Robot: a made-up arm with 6 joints. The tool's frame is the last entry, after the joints. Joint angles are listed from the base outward.
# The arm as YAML. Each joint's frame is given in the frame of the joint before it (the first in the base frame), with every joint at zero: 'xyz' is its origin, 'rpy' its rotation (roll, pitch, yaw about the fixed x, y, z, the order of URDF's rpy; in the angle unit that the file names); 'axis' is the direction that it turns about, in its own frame. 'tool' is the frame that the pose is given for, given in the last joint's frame.
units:
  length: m
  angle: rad
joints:
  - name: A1
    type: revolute
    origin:
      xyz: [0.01, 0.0, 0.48]
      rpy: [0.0, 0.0, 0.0]
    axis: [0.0, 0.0, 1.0]
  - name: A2
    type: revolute
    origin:
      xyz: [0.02, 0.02, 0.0]
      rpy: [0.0, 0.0, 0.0]
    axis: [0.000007, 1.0, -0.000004]
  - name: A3
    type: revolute
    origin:
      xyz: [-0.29, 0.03, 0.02]
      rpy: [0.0, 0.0, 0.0]
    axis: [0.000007, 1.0, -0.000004]
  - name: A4
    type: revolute
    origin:
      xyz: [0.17, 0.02, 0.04]
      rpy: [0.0, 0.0, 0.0]
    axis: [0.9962, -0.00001, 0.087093]
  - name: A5
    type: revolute
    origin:
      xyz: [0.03, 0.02, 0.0]
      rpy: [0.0, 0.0, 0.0]
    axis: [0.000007, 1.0, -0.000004]
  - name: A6
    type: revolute
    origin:
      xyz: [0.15, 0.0, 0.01]
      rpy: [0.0, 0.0, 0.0]
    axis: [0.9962, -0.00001, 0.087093]
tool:
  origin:
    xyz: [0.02, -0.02, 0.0]
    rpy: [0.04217, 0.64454, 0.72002]
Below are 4 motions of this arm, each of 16 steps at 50 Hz.
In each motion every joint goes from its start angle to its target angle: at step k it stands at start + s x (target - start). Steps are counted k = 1, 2, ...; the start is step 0. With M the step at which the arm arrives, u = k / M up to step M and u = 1 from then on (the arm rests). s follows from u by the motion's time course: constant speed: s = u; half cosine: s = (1 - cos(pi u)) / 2; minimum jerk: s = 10 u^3 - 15 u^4 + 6 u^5.
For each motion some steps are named. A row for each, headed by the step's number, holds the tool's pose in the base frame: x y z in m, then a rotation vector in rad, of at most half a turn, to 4 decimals.
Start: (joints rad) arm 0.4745 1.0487 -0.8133 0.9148 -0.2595 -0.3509
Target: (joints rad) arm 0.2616 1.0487 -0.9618 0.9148 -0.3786 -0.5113
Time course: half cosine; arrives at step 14
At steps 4, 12, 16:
4: 0.2339 0.1402 0.7517 0.2487 0.4985 1.0693
12: 0.2479 0.0874 0.8042 0.1540 0.3385 0.8201
16: 0.2481 0.0839 0.8076 0.1478 0.3291 0.8030

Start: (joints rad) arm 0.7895 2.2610 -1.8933 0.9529 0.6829 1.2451
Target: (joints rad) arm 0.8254 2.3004 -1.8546 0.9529 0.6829 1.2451
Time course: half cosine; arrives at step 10
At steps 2, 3, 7, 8, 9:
2: 0.2432 0.4972 0.5642 2.0604 1.5048 1.0992
3: 0.2410 0.4980 0.5607 2.0593 1.5139 1.0895
7: 0.2295 0.5017 0.5426 2.0521 1.5618 1.0370
8: 0.2273 0.5023 0.5392 2.0505 1.5707 1.0271
9: 0.2258 0.5027 0.5370 2.0494 1.5763 1.0207

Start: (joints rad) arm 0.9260 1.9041 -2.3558 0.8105 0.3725 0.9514
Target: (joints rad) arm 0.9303 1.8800 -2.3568 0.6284 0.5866 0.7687
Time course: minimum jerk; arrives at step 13
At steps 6, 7, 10, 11, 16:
6: 0.1657 0.4426 0.8946 1.1407 0.6854 2.2429
7: 0.1643 0.4421 0.8903 1.0731 0.7149 2.2330
10: 0.1617 0.4402 0.8795 0.9137 0.7829 2.2032
11: 0.1614 0.4398 0.8778 0.8882 0.7937 2.1976
16: 0.1613 0.4395 0.8769 0.8752 0.7991 2.1946

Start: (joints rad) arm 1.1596 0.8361 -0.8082 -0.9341 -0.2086 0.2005
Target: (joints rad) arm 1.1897 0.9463 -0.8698 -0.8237 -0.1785 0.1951
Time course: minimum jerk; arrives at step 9
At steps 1, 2, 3, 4, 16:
1: 0.0112 0.2273 0.7693 -1.2954 0.0848 1.4687
2: 0.0118 0.2289 0.7693 -1.2906 0.0905 1.4747
3: 0.0131 0.2322 0.7694 -1.2809 0.1023 1.4871
4: 0.0149 0.2369 0.7694 -1.2673 0.1190 1.5043
16: 0.0201 0.2524 0.7684 -1.2235 0.1746 1.5583

